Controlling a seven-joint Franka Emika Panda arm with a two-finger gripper.
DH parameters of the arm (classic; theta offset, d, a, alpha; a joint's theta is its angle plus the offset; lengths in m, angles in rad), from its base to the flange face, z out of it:
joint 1: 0 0.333 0 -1.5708
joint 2: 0 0 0 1.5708
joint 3: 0 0.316 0.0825 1.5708
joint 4: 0 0 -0.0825 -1.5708
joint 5: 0 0.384 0 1.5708
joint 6: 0 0 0.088 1.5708
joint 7: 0 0.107 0 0
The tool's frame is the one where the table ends.
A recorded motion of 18 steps. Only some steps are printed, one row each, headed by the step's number.
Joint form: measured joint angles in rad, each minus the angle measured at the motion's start. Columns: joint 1, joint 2, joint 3, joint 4, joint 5, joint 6, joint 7.
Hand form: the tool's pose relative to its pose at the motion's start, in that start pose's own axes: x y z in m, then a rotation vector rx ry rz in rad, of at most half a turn. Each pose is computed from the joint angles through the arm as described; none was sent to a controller.
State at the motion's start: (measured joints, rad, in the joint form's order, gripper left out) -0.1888 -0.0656 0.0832 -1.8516 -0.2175 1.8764 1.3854
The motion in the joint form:
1: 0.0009 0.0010 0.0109 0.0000 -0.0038 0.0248 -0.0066
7: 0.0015 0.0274 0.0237 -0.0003 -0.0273 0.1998 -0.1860
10: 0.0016 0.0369 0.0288 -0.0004 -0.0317 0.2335 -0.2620
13: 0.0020 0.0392 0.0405 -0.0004 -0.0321 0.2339 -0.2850
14: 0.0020 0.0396 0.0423 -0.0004 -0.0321 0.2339 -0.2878
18: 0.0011 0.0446 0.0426 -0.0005 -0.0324 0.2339 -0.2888
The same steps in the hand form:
1: -0.0056 -0.0045 -0.0030 0.0253 0.0079 -0.0195
7: -0.0106 -0.0280 -0.0066 0.1674 0.0657 -0.2262
10: -0.0135 -0.0335 -0.0052 0.1894 0.0808 -0.3108
13: -0.0204 -0.0356 -0.0054 0.1901 0.0816 -0.3460
14: -0.0214 -0.0359 -0.0053 0.1901 0.0815 -0.3506
18: -0.0214 -0.0367 -0.0023 0.1855 0.0794 -0.3522

